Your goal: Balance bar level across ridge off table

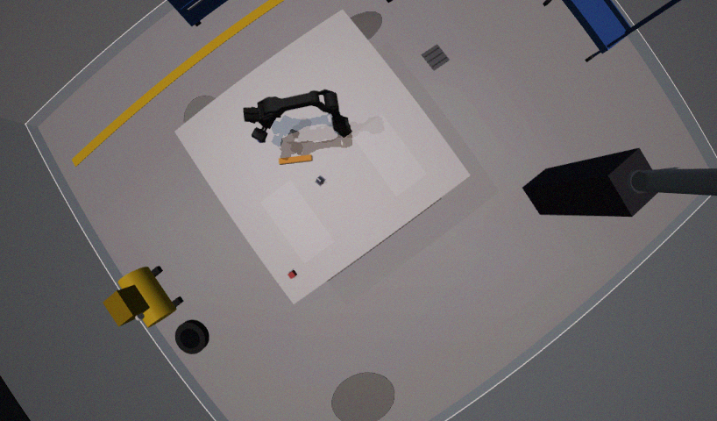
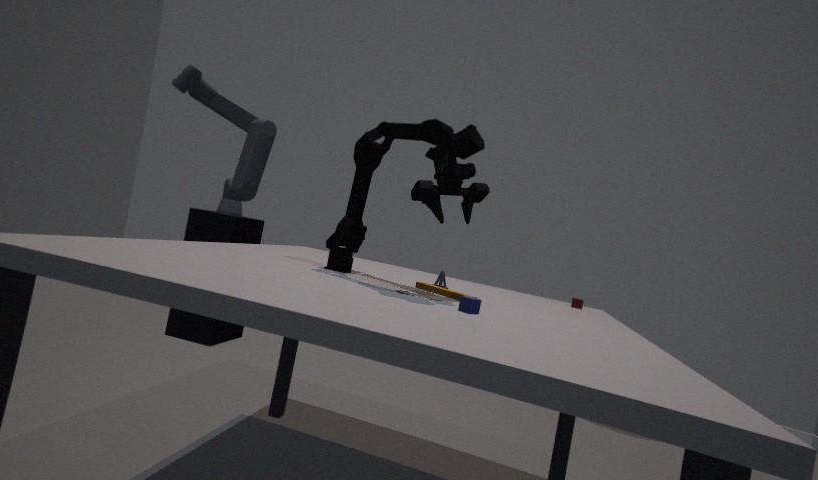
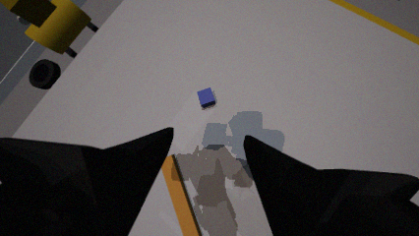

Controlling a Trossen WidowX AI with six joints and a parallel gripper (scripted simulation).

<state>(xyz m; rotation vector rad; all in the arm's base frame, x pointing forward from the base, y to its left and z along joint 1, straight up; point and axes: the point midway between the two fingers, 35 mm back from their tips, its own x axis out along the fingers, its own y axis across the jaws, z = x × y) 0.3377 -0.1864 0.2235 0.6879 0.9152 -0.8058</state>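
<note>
Now: the orange bar 20 mm behind my gripper tip, 170 mm to the left of it and 190 mm below it. Round my gripper tip: ridge: 60 mm behind, 350 mm to the left, 140 mm below; blue cube: 70 mm ahead, 50 mm to the right, 180 mm below; red cube: 390 mm ahead, 700 mm to the left, 180 mm below.
</note>
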